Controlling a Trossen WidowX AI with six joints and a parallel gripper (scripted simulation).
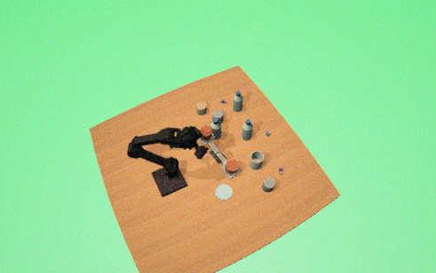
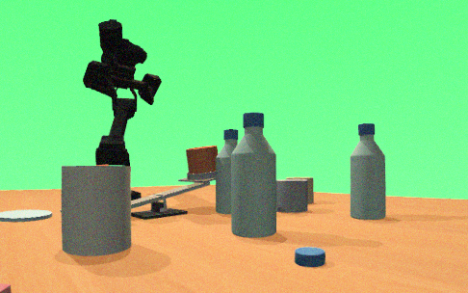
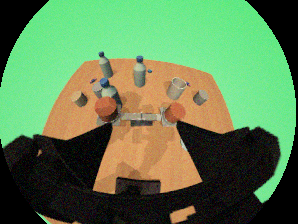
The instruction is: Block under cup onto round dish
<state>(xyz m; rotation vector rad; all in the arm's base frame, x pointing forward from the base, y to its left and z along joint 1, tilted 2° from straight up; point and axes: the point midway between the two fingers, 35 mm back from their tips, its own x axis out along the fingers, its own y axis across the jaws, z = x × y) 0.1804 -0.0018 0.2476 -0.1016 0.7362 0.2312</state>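
Now: the small grey block 200 mm below my gripper tip, 130 mm ahead of it and 100 mm to the right of it. The rest, counted from my gripper tip: blue cap (450 mm ahead, 230 mm below, 50 mm to the left); grey balance (200 mm below, 90 mm ahead, 30 mm to the left); round white dish (240 mm below, 220 mm to the right, 30 mm ahead).
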